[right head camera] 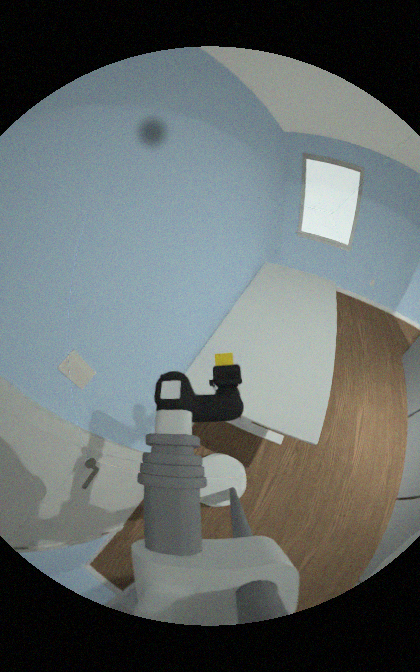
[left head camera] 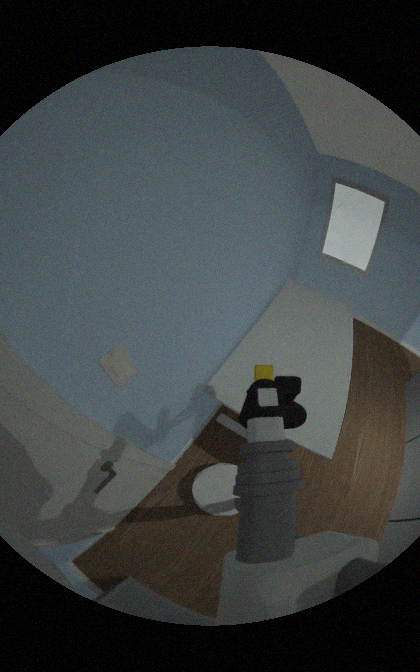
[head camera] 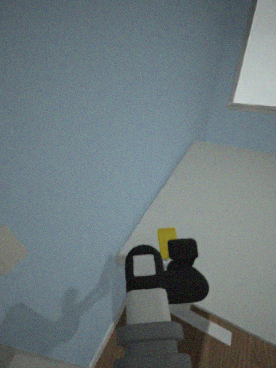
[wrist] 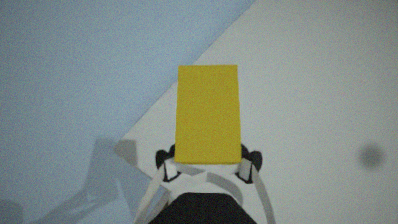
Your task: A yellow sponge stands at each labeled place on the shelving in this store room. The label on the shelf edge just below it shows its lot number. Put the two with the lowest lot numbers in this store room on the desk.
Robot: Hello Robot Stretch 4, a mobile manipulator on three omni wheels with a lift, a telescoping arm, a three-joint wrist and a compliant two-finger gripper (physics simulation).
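Places are measured from the robot's base along level axes (x ahead, y left, z up), in millimetres.
Pixels of known places: gripper, fingertip midpoint: (head camera: 168, 256) (wrist: 208, 156).
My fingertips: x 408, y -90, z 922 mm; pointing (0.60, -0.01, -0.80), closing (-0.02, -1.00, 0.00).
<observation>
Behind a point stands the place of what it marks.
A yellow sponge (head camera: 167, 242) @(z 988, x 425, y -87 mm) (left head camera: 264, 372) (right head camera: 224, 359) (wrist: 208, 115) @(z 987, x 421, y -91 mm) is held upright between the fingertips of my gripper (wrist: 208, 156) @(z 921, x 408, y -90 mm). The gripper is shut on it. The white desk (head camera: 215, 210) @(z 692, x 799, y -477 mm) (left head camera: 310, 350) (right head camera: 290, 340) (wrist: 320, 100) @(z 692, x 677, y -413 mm) stands against the blue wall, and its top shows behind and below the sponge. The sponge and gripper appear over the desk's near left corner in the wrist view; their height above the top is hard to tell. The shelving's labels do not show in these views.
The blue wall (head camera: 90, 125) @(z 1350, x 612, y 128 mm) (left head camera: 175, 225) (right head camera: 150, 225) runs along the desk's left side. A window (left head camera: 354, 227) (right head camera: 330, 201) is in the far wall. A door with a handle (left head camera: 105, 477) (right head camera: 90, 472) is at the lower left. Wooden floor (left head camera: 375, 425) (right head camera: 370, 425) lies to the desk's right.
</observation>
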